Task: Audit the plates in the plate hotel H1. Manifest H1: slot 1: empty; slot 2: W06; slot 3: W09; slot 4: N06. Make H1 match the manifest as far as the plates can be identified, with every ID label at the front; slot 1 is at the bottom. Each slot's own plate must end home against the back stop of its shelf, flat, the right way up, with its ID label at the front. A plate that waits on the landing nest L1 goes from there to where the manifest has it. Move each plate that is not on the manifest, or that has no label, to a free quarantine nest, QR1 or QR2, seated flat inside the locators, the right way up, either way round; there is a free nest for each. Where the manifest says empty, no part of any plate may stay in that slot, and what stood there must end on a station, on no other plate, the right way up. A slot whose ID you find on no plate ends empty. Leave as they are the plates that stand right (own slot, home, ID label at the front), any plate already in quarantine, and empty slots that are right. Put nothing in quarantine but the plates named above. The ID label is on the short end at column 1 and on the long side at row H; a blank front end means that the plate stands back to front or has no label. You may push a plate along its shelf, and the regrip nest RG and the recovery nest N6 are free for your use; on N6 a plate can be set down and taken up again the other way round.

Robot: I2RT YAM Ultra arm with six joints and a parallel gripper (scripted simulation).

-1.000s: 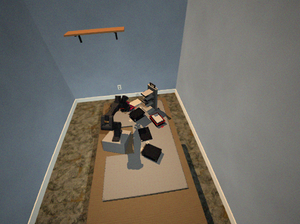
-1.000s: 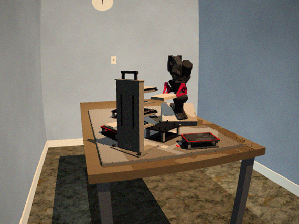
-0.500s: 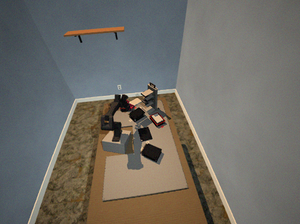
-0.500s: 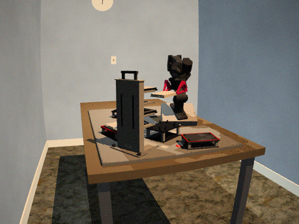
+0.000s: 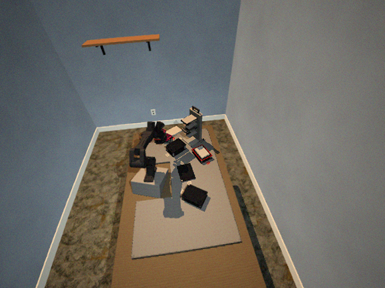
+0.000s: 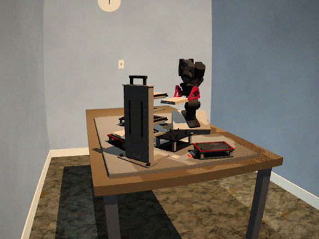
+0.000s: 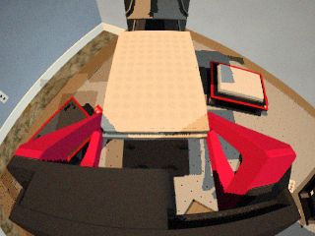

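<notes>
My gripper is now 4 cm short of the tan well plate, 4 cm to the right of it and 1 cm above it. From my hand the other things lie so: dark plate 18 cm ahead, 15 cm to the left, 7 cm below; then grey back panel 24 cm ahead, 20 cm to the left, 8 cm below; then H1 tag 8 cm ahead, 19 cm to the left, 24 cm below.
</notes>
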